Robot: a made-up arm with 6 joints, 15 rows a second.
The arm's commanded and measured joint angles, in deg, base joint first. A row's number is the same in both.
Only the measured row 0 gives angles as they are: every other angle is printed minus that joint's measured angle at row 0.
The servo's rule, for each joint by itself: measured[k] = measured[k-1] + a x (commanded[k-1-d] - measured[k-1]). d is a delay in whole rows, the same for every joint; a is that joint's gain. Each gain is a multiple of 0.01, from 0.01 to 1. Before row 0 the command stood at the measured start. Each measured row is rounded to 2 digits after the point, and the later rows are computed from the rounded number. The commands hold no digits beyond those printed.
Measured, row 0: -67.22 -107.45 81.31 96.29 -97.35 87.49
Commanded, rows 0 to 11: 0.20 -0.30 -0.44 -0.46 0.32 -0.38; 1.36 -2.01 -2.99 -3.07 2.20 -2.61; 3.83 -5.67 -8.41 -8.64 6.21 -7.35; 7.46 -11.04 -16.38 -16.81 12.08 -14.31; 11.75 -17.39 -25.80 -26.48 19.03 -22.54; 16.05 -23.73 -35.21 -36.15 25.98 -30.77; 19.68 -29.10 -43.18 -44.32 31.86 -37.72; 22.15 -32.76 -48.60 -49.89 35.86 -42.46; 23.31 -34.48 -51.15 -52.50 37.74 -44.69; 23.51 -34.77 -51.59 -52.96 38.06 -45.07; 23.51 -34.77 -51.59 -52.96 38.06 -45.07; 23.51 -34.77 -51.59 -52.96 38.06 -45.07
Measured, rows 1 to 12: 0.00 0.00 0.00 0.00 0.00 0.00; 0.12 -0.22 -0.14 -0.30 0.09 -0.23; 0.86 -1.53 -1.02 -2.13 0.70 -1.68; 2.64 -4.55 -3.31 -6.43 2.30 -5.14; 5.53 -9.29 -7.36 -13.28 5.14 -10.73; 9.26 -15.20 -13.08 -21.99 9.17 -17.93; 13.33 -21.43 -19.94 -31.34 14.04 -25.76; 17.14 -27.03 -27.14 -39.91 19.21 -33.06; 20.15 -31.21 -33.79 -46.50 24.04 -38.79; 22.05 -33.60 -39.17 -50.46 28.01 -42.39; 22.93 -34.45 -43.02 -52.11 30.92 -44.02; 23.28 -34.68 -45.68 -52.67 32.99 -44.66
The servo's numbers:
d 1
a 0.60 0.73 0.31 0.66 0.29 0.61

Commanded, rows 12 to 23: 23.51 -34.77 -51.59 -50.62 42.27 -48.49; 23.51 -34.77 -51.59 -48.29 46.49 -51.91; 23.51 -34.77 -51.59 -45.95 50.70 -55.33; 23.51 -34.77 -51.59 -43.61 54.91 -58.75; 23.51 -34.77 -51.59 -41.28 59.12 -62.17; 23.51 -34.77 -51.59 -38.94 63.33 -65.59; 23.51 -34.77 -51.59 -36.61 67.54 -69.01; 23.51 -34.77 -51.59 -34.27 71.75 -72.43; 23.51 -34.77 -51.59 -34.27 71.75 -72.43; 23.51 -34.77 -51.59 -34.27 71.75 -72.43; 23.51 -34.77 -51.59 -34.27 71.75 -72.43; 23.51 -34.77 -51.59 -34.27 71.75 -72.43
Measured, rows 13 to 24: 23.42 -34.75 -47.51 -52.86 34.46 -44.91; 23.47 -34.76 -48.77 -51.38 36.72 -47.09; 23.49 -34.77 -49.64 -49.34 39.55 -50.03; 23.50 -34.77 -50.24 -47.10 42.78 -53.26; 23.51 -34.77 -50.66 -44.80 46.30 -56.61; 23.51 -34.77 -50.95 -42.48 50.02 -60.00; 23.51 -34.77 -51.15 -40.14 53.88 -63.41; 23.51 -34.77 -51.29 -37.81 57.84 -66.83; 23.51 -34.77 -51.38 -35.47 61.87 -70.25; 23.51 -34.77 -51.45 -34.68 64.74 -71.58; 23.51 -34.77 -51.49 -34.41 66.77 -72.10; 23.51 -34.77 -51.52 -34.32 68.21 -72.30
